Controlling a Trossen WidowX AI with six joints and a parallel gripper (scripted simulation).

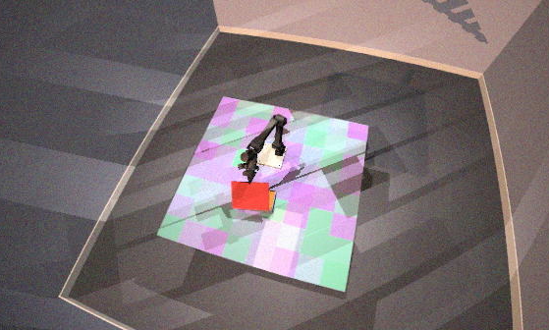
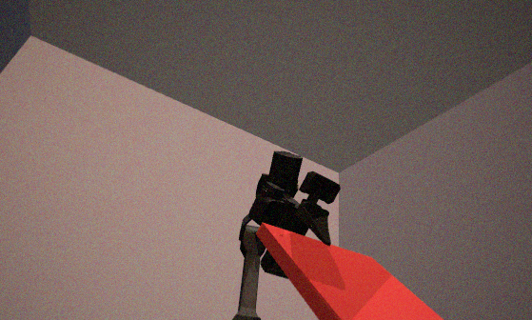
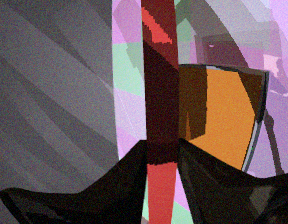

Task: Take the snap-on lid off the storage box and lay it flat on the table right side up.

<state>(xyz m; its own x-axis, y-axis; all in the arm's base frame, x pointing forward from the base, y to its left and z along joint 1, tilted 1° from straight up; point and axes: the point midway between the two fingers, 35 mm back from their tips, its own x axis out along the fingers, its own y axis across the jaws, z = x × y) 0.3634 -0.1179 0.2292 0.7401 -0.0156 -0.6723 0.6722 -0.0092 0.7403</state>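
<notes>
Right now the red lid is 6 cm ahead of my gripper tip, 5 cm below it and 1 cm to the left of it. From my gripper tip the other things lie so: storage box: 18 cm below, 6 cm to the left, 3 cm ahead.
</notes>
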